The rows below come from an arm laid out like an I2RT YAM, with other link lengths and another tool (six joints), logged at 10 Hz.
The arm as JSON. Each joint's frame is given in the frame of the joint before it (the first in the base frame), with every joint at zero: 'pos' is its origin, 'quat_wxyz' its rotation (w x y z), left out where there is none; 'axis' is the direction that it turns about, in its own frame. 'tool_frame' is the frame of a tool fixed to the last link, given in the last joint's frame.
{
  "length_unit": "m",
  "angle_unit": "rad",
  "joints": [
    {
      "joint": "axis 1",
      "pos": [
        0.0,
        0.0,
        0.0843
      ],
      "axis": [
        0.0,
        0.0,
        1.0
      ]
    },
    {
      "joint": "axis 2",
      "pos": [
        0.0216,
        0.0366,
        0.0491
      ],
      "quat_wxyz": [
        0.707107,
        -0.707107,
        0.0,
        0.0
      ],
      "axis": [
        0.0,
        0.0,
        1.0
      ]
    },
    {
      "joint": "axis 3",
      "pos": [
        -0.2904,
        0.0,
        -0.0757
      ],
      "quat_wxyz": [
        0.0,
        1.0,
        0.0,
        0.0
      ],
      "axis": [
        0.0,
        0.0,
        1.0
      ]
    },
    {
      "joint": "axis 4",
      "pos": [
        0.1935,
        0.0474,
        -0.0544
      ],
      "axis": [
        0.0,
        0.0,
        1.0
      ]
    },
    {
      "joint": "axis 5",
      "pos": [
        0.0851,
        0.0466,
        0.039
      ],
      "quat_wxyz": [
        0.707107,
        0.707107,
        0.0,
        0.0
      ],
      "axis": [
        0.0,
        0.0,
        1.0
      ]
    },
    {
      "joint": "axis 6",
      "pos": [
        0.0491,
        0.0,
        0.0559
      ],
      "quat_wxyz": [
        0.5,
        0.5,
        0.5,
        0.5
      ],
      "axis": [
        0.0,
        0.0,
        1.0
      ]
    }
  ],
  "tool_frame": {
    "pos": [
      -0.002,
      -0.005,
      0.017
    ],
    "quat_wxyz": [
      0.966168,
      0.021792,
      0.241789,
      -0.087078
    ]
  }
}
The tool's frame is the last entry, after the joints.
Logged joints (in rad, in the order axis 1, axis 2, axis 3, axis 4, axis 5, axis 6), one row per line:
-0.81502, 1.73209, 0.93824, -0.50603, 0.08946, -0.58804
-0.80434, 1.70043, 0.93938, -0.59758, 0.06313, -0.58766
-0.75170, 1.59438, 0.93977, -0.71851, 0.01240, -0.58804
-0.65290, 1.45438, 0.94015, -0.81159, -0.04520, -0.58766
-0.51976, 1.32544, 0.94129, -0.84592, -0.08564, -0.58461
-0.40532, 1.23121, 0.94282, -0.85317, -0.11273, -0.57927
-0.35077, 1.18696, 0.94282, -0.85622, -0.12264, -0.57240
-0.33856, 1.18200, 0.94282, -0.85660, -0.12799, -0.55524
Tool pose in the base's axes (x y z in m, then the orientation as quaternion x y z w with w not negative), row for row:
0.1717, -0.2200, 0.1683, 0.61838, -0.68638, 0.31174, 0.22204
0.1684, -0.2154, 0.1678, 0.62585, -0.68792, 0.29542, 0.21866
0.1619, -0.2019, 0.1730, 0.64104, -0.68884, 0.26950, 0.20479
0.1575, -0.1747, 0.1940, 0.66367, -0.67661, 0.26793, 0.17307
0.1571, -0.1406, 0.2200, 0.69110, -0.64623, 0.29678, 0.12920
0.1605, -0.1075, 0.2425, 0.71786, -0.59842, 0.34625, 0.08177
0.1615, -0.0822, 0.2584, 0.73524, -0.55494, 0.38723, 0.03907
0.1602, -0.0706, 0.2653, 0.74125, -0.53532, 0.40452, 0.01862
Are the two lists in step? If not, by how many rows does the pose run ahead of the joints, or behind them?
The pose runs 1 row behind the joints: the pose in row i belongs to the joints in row i - 1.
